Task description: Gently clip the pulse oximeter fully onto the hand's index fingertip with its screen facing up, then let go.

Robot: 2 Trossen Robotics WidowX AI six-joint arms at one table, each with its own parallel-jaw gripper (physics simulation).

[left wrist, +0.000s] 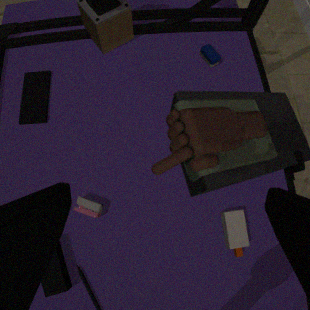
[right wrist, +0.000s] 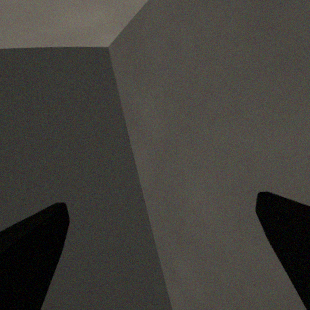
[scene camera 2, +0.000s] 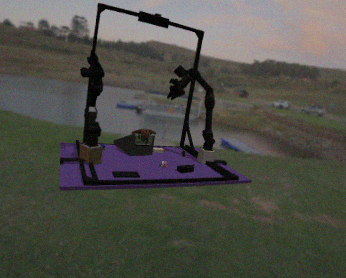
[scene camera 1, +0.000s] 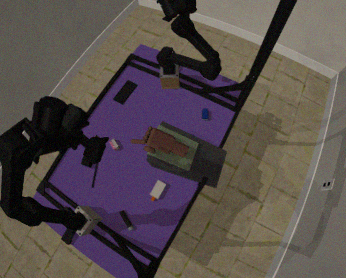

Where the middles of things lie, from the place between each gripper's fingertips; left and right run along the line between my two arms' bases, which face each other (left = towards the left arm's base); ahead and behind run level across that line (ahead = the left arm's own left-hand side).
The grey-green block (scene camera 1: 185,163) lies 170 mm behind my left hand, 130 mm to the right of it and 320 mm below it. The rest, counted from my left hand: white box with orange tip (left wrist: 233,222) (180 mm behind, 70 mm to the left, 430 mm below).
My right hand is 520 mm above the grey-green block, 430 mm to the right of it and 290 mm past it. From my right hand the other things lie so: white box with orange tip: 630 mm to the left, 630 mm below, 300 mm behind.
